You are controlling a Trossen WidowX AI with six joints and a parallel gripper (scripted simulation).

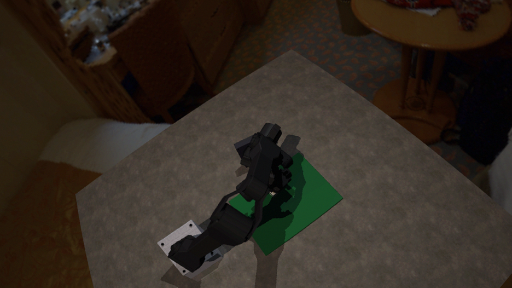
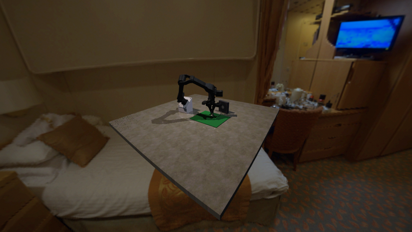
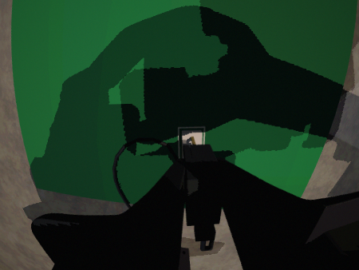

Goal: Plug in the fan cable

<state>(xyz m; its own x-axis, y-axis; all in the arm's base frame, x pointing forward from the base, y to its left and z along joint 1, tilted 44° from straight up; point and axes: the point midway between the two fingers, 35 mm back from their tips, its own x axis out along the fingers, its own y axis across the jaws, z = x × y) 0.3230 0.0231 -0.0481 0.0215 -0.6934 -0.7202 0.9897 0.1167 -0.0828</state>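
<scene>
Now: the black plug 10 mm to the left of my gripper tip and 10 mm above it. Round my gripper tip: white four-pin header: 40 mm below, 10 mm to the left; black fan: 150 mm to the left, 40 mm ahead, 20 mm above; green board: 60 mm below, 40 mm to the right, 10 mm ahead.
</scene>
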